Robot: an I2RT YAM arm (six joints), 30 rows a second.
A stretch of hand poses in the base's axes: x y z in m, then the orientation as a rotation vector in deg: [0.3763 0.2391 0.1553 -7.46 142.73 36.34]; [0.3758 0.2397 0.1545 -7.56 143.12 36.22]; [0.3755 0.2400 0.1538 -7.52 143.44 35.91]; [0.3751 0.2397 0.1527 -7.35 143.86 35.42]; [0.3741 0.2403 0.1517 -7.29 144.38 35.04]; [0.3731 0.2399 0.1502 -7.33 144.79 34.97]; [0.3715 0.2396 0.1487 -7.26 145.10 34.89]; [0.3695 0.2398 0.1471 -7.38 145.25 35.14]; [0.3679 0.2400 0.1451 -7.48 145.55 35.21]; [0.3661 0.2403 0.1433 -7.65 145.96 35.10]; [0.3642 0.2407 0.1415 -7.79 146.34 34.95]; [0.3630 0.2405 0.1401 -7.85 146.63 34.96]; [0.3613 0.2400 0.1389 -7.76 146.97 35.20]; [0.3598 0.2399 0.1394 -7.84 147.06 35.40]
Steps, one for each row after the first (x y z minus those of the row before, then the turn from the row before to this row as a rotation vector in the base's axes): [-0.0005 0.0006 -0.0008 -0.19 0.33 0.10]; [-0.0003 0.0003 -0.0007 -0.27 0.24 -0.06]; [-0.0004 -0.0003 -0.0011 -0.39 0.31 -0.18]; [-0.0010 0.0006 -0.0010 -0.36 0.42 -0.06]; [-0.0010 -0.0004 -0.0015 -0.14 0.37 0.07]; [-0.0016 -0.0003 -0.0015 -0.10 0.29 -0.02]; [-0.0020 0.0002 -0.0016 0.12 0.18 0.17]; [-0.0016 0.0002 -0.0020 -0.03 0.29 0.13]; [-0.0018 0.0003 -0.0018 -0.19 0.35 0.15]; [-0.0019 0.0004 -0.0018 -0.21 0.31 0.12]; [-0.0012 -0.0002 -0.0014 -0.06 0.27 0.09]; [-0.0017 -0.0005 -0.0012 0.11 0.39 0.04]; [-0.0015 -0.0001 0.0005 0.10 0.12 0.11]
